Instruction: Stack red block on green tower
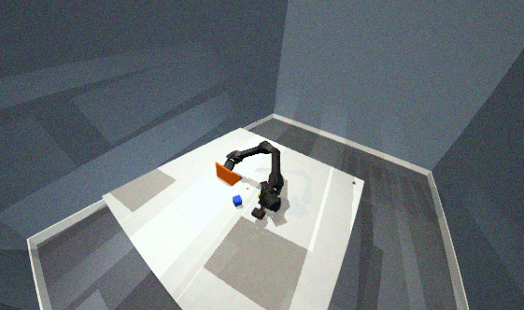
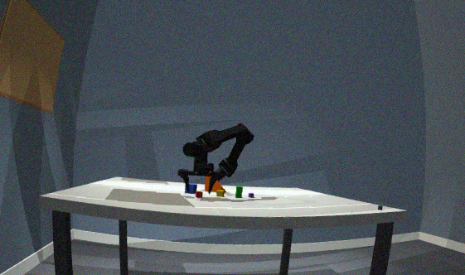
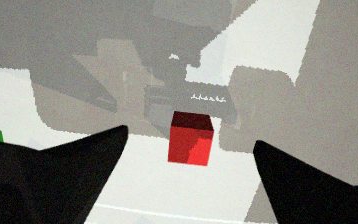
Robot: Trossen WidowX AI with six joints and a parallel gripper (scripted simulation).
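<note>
Now: the red block right at my gripper tip. Also, from my gripper tip: small purple cube 25 cm to the left, 10 cm behind, 1 cm below; then yellow cube 11 cm to the left, 8 cm behind; then blue cube 17 cm behind, 3 cm to the right, 1 cm above.
</note>
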